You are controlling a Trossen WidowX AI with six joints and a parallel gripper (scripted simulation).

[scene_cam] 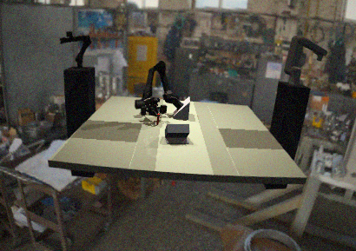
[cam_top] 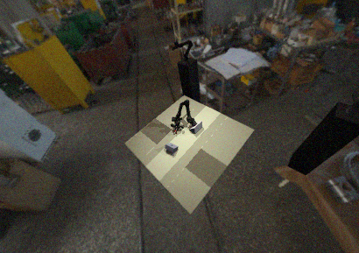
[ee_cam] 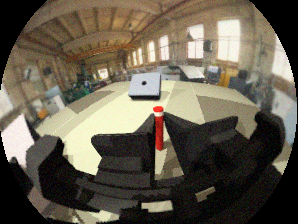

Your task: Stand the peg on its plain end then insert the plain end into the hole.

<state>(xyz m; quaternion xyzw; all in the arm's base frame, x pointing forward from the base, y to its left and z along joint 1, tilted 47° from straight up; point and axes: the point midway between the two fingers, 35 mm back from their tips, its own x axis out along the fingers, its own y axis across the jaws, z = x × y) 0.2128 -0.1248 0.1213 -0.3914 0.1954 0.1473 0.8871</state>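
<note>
Right now my gripper tip is 10 mm above the red peg. From my gripper tip the other things lie so: sloped panel: 210 mm ahead, 120 mm to the left, 20 mm below.
</note>
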